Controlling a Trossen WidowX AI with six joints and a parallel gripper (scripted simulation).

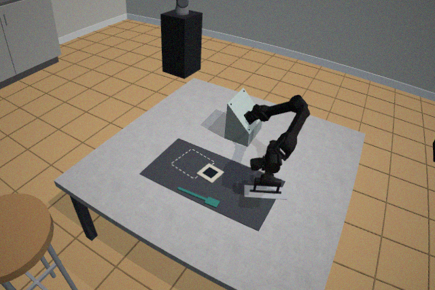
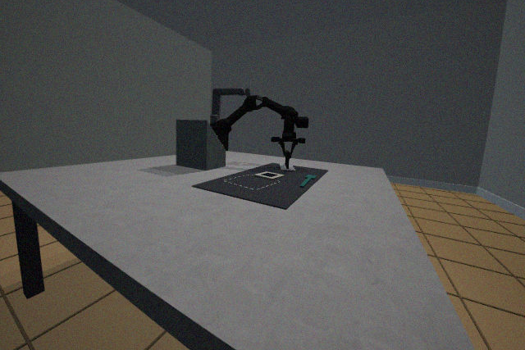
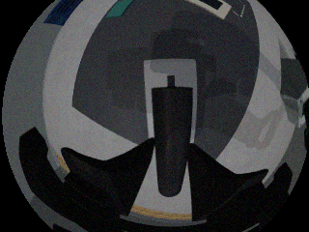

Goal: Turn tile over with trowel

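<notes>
The black-handled tool lies 10 mm ahead of my gripper tip, 10 mm to the right of it and 30 mm below it. From my gripper tip the other things lie so: green flat tool: 200 mm ahead, 220 mm to the right, 60 mm below; then tile: 40 mm ahead, 280 mm to the right, 60 mm below; then dark mat: 60 mm ahead, 250 mm to the right, 90 mm below.
</notes>
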